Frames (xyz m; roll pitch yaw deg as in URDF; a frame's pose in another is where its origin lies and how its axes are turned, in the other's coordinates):
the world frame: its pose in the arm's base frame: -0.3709 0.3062 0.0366 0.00 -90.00 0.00
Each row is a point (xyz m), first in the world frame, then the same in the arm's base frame.
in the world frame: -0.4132 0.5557 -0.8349
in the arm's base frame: 0.4640 0.8619 -0.3766
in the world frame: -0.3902 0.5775 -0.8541
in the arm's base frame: 0.4832 0.8837 -0.3536
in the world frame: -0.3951 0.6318 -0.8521
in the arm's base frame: 0.4812 0.9380 -0.3585
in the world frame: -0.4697 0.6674 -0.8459
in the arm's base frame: 0.4750 0.9736 -0.4331
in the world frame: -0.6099 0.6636 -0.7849
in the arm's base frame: 0.4140 0.9698 -0.5733
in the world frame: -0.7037 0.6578 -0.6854
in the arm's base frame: 0.3145 0.9640 -0.6671
